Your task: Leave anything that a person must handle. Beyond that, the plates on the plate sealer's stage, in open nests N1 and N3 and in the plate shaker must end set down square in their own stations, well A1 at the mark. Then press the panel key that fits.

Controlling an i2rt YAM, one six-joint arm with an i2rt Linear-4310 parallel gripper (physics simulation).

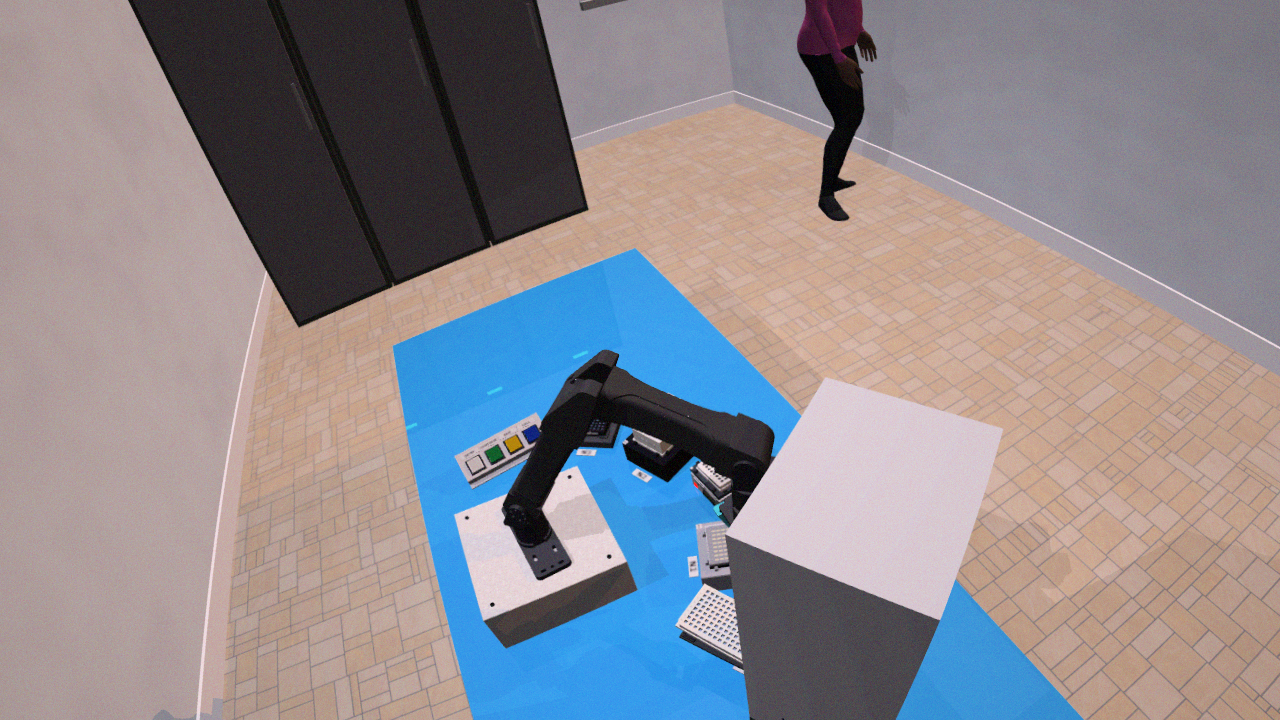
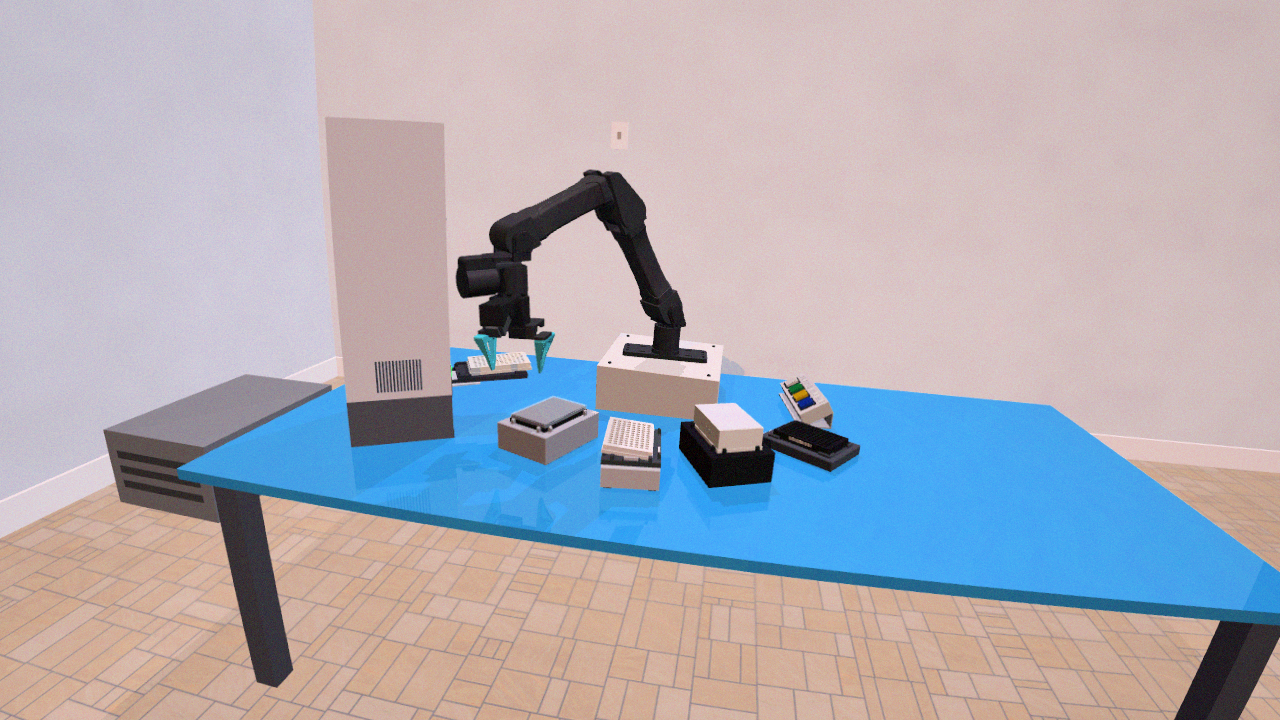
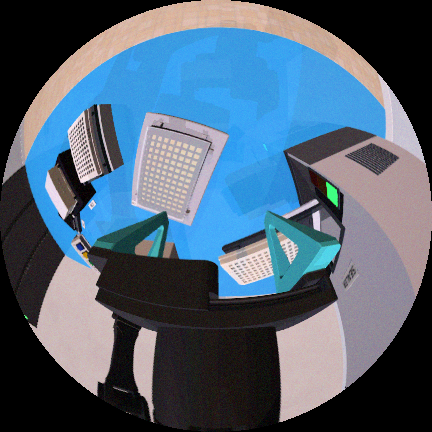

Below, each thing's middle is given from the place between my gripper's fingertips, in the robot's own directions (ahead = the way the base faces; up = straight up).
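So you can picture it, my gripper is 26 cm beyond the button panel (image 1: 509, 460), 62 cm to the right of it, and 10 cm higher than it.
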